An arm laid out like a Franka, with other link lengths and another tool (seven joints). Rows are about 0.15 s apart.
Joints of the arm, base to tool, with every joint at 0 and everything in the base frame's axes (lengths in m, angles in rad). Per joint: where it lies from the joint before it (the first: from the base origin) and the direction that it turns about. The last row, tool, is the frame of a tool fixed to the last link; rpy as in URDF.
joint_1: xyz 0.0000 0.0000 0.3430 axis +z
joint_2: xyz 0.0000 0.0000 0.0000 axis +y
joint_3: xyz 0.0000 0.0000 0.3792 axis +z
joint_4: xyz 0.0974 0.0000 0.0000 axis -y
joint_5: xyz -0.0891 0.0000 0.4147 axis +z
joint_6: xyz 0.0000 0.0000 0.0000 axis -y
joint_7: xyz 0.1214 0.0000 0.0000 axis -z
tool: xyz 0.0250 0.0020 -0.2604 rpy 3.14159 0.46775 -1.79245
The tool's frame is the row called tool.
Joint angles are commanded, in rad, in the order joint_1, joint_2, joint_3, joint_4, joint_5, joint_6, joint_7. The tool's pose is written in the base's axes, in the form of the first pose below.
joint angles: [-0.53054, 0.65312, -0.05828, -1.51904, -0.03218, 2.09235, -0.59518]
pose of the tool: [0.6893 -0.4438 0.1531 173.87 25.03 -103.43]
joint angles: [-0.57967, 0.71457, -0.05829, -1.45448, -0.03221, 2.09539, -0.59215]
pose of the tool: [0.6804 -0.4863 0.1357 174.19 24.75 -106.14]
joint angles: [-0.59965, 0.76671, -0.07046, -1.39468, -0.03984, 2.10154, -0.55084]
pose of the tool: [0.6777 -0.5182 0.1237 174.81 23.37 -109.48]
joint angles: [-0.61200, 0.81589, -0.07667, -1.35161, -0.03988, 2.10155, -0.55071]
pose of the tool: [0.6743 -0.5342 0.1042 174.33 23.09 -110.50]
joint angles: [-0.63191, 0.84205, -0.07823, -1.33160, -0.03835, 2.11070, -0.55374]
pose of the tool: [0.6669 -0.5509 0.0932 174.48 22.99 -111.41]
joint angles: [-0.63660, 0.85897, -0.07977, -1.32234, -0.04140, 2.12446, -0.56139]
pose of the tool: [0.6660 -0.5570 0.0851 174.72 22.69 -111.00]
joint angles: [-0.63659, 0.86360, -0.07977, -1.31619, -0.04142, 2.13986, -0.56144]
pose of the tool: [0.6706 -0.5602 0.0862 175.71 22.39 -110.52]
